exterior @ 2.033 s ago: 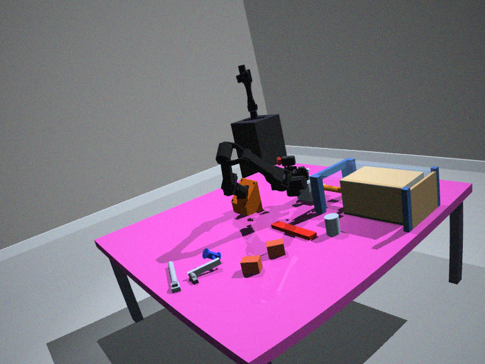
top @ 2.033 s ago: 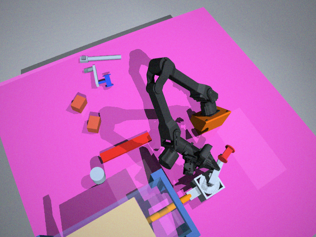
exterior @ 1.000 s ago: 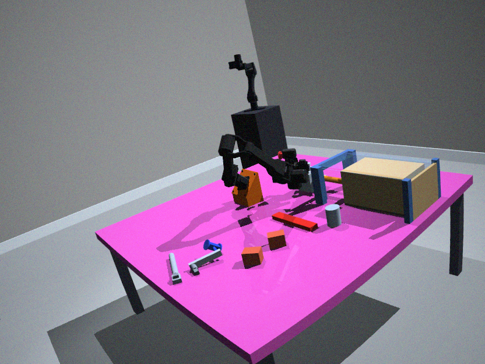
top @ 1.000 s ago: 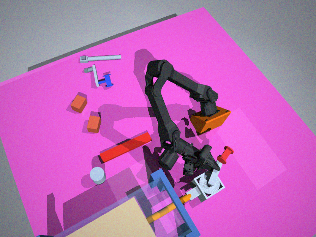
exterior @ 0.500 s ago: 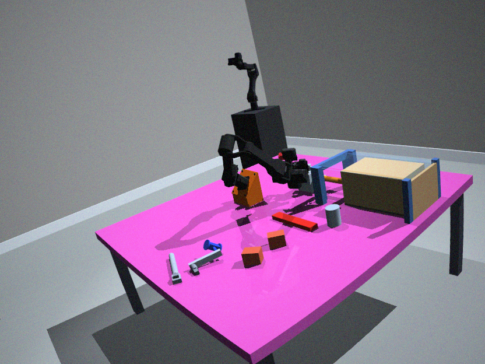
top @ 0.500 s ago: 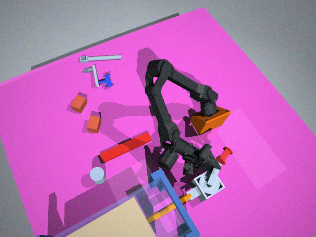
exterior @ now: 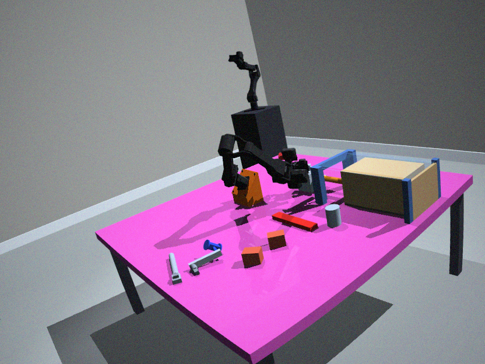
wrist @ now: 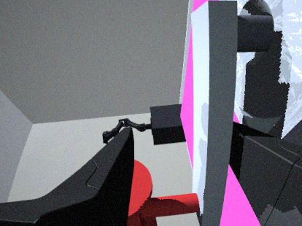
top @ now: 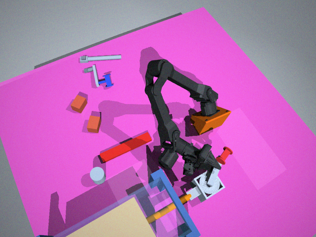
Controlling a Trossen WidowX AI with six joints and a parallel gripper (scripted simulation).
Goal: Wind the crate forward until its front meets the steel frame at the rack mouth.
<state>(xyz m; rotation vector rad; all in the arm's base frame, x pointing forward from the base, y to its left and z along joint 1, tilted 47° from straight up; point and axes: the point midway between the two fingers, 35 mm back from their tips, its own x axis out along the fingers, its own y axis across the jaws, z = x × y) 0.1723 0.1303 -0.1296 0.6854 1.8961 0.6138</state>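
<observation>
Right now my gripper tip is 10 mm past the winch handle, 10 mm to the left of it and 10 mm above it. From my gripper tip the other things lie so: red knob: 40 mm behind, 30 mm to the right, 20 mm above; then blue steel frame: 210 mm ahead, 20 mm below; then grey winch: 30 mm ahead, 10 mm to the left, 100 mm below.
</observation>
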